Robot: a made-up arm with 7 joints. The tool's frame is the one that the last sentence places.
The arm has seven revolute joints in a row. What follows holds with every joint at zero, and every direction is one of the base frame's. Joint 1 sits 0.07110 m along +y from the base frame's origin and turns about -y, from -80.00 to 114.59 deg. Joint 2 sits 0.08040 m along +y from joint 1 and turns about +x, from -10.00 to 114.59 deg. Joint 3 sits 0.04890 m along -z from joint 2 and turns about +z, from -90.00 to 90.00 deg. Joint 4 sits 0.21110 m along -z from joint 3 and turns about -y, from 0.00 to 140.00 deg. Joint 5 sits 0.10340 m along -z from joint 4 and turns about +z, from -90.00 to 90.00 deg. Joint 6 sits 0.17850 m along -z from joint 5 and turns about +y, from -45.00 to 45.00 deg. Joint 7 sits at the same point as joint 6 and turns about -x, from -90.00 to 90.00 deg. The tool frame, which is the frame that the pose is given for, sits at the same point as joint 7; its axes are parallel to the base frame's.
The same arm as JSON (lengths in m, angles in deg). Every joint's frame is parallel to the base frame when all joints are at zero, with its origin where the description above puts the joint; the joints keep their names.
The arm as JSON. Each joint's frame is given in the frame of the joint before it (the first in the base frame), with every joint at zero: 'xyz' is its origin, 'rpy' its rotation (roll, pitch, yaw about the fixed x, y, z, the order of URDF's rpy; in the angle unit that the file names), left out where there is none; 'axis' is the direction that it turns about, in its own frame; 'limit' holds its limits. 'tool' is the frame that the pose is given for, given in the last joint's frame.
{
  "units": {
    "length": "m",
    "angle": "deg"
  },
  "joints": [
    {
      "name": "joint 1",
      "type": "revolute",
      "origin": {
        "xyz": [
          0.0,
          0.0711,
          0.0
        ]
      },
      "axis": "-y",
      "limit": {
        "lower": -80.0,
        "upper": 114.59
      }
    },
    {
      "name": "joint 2",
      "type": "revolute",
      "origin": {
        "xyz": [
          0.0,
          0.0804,
          0.0
        ]
      },
      "axis": "+x",
      "limit": {
        "lower": -10.0,
        "upper": 114.59
      }
    },
    {
      "name": "joint 3",
      "type": "revolute",
      "origin": {
        "xyz": [
          0.0,
          0.0,
          -0.0489
        ]
      },
      "axis": "+z",
      "limit": {
        "lower": -90.0,
        "upper": 90.0
      }
    },
    {
      "name": "joint 4",
      "type": "revolute",
      "origin": {
        "xyz": [
          0.0,
          0.0,
          -0.2111
        ]
      },
      "axis": "-y",
      "limit": {
        "lower": 0.0,
        "upper": 140.0
      }
    },
    {
      "name": "joint 5",
      "type": "revolute",
      "origin": {
        "xyz": [
          0.0,
          0.0,
          -0.1034
        ]
      },
      "axis": "+z",
      "limit": {
        "lower": -90.0,
        "upper": 90.0
      }
    },
    {
      "name": "joint 6",
      "type": "revolute",
      "origin": {
        "xyz": [
          0.0,
          0.0,
          -0.1785
        ]
      },
      "axis": "+y",
      "limit": {
        "lower": -45.0,
        "upper": 45.0
      }
    },
    {
      "name": "joint 7",
      "type": "revolute",
      "origin": {
        "xyz": [
          0.0,
          0.0,
          0.0
        ]
      },
      "axis": "-x",
      "limit": {
        "lower": -90.0,
        "upper": 90.0
      }
    }
  ],
  "tool": {
    "origin": {
      "xyz": [
        0.0,
        0.0,
        0.0
      ]
    }
  }
}

